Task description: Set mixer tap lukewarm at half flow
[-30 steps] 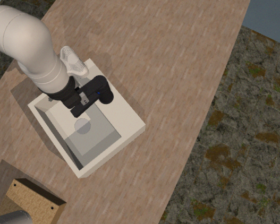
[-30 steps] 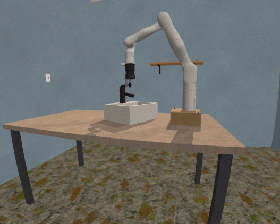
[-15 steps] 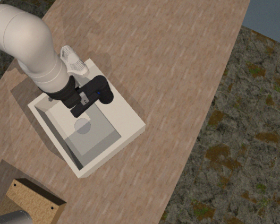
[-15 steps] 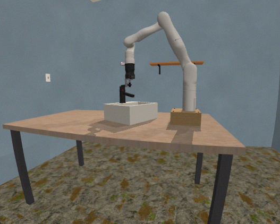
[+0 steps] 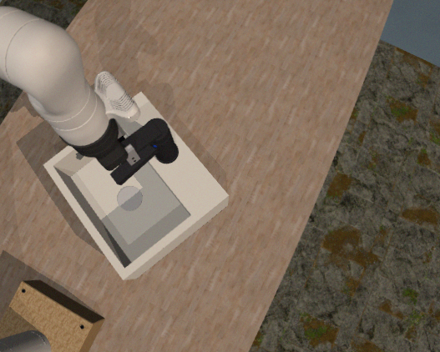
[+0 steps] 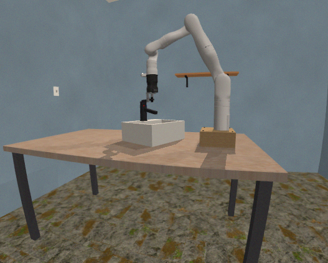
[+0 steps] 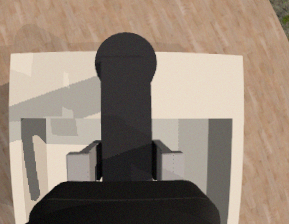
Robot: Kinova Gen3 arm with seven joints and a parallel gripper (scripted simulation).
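Right now my hand is 2 cm short of the lever and 1 cm to the left of it. The rest, counted from my hand: white sink basin (5 cm behind, 1 cm to the left, 24 cm below); black mixer tap (4 cm ahead, 1 cm to the right, 5 cm below).
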